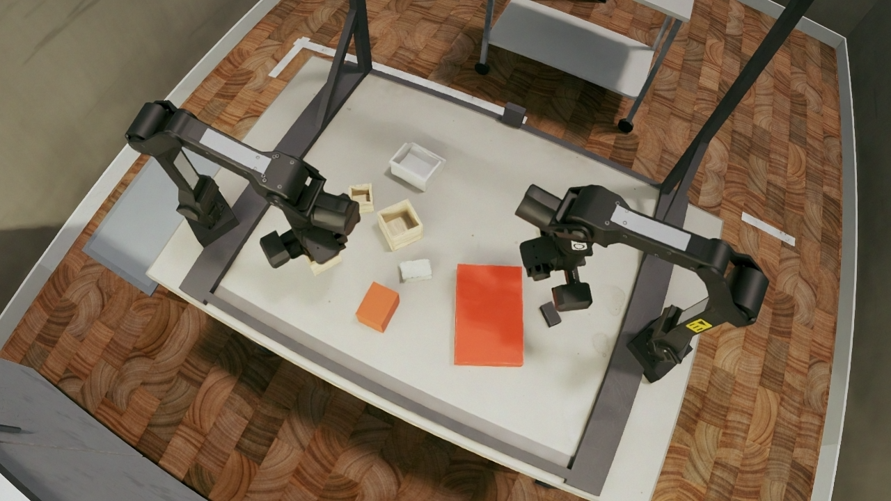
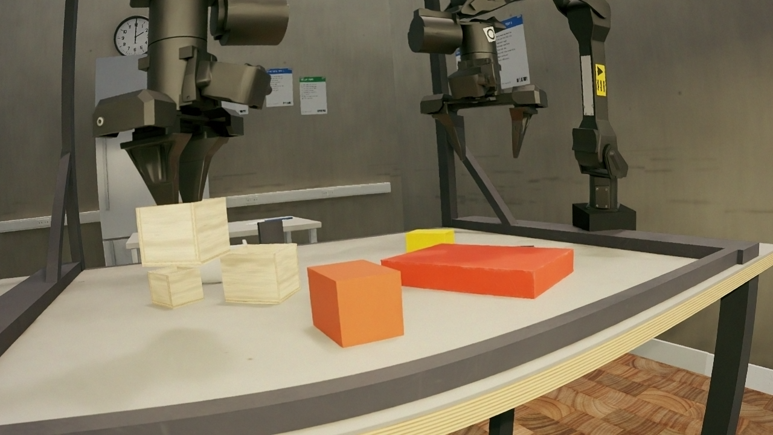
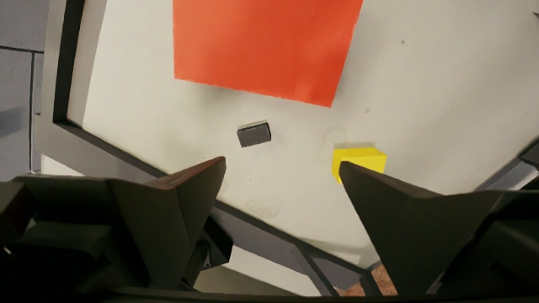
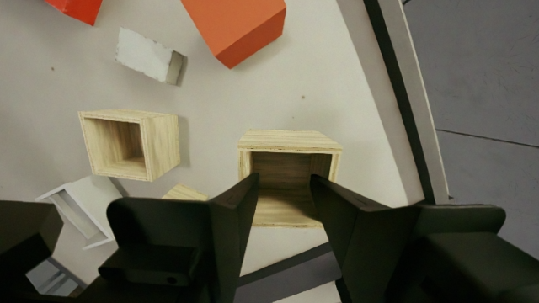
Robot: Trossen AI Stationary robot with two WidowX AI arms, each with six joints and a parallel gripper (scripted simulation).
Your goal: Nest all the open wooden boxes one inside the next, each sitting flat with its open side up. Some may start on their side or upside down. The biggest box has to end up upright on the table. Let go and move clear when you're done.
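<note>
My right hand is 5 cm above the medium wooden box. Round my right hand: small wooden box 18 cm behind, 1 cm to the left, 13 cm below; then largest wooden box 14 cm behind, 12 cm to the left, 13 cm below; then orange cube 5 cm ahead, 14 cm to the left, 12 cm below.
</note>
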